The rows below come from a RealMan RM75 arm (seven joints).
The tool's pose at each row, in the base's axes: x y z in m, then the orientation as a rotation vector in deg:
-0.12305, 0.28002, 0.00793, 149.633, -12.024, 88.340
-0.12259, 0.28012, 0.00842, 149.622, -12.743, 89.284
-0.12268, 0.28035, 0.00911, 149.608, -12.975, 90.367
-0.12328, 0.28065, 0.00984, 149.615, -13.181, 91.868
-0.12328, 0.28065, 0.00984, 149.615, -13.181, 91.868
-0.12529, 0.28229, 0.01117, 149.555, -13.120, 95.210
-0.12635, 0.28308, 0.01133, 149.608, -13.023, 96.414
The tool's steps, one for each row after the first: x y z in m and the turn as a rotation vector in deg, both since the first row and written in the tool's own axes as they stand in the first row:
0.00064, -0.00017, 0.00014, 0.237, 0.476, 0.692
0.00119, -0.00037, -0.00030, 0.676, 1.041, 1.133
0.00152, -0.00055, -0.00122, 1.341, 1.811, 1.687
0.00152, -0.00055, -0.00122, 1.341, 1.811, 1.687
0.00162, -0.00180, -0.00385, 2.933, 3.549, 2.598
0.00120, -0.00240, -0.00496, 3.589, 4.140, 2.915

